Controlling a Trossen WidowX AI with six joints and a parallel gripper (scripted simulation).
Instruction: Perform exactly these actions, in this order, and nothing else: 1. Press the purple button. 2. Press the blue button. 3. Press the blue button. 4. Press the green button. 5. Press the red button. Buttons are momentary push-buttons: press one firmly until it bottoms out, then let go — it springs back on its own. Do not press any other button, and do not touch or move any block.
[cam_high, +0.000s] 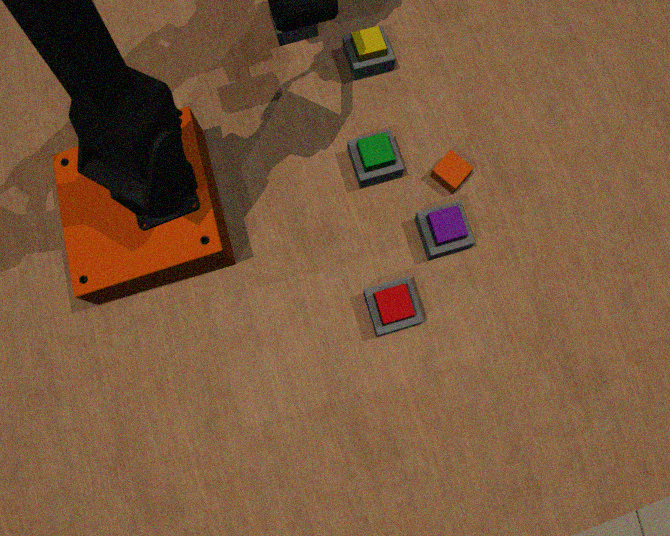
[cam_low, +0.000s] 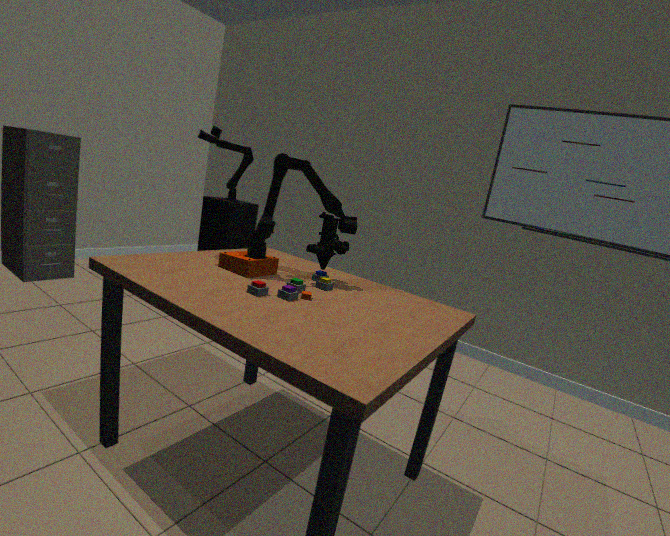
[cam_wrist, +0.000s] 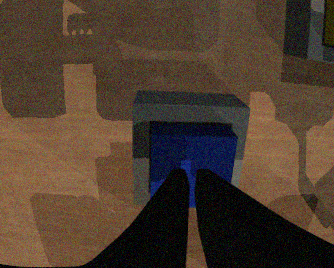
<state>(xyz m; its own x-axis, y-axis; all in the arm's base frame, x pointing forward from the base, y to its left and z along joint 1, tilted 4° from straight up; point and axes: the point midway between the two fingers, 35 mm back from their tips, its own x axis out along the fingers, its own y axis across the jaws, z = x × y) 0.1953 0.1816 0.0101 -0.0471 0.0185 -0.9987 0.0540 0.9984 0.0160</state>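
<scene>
Now: gripper tip 2 cm above the blue button. Also, from my gripper tip: yellow button (8 cm to the right, 6 cm ahead, 2 cm below); then orange block (25 cm to the right, 10 cm ahead, 4 cm below); then green button (21 cm to the right, 2 cm below, 2 cm ahead).
</scene>
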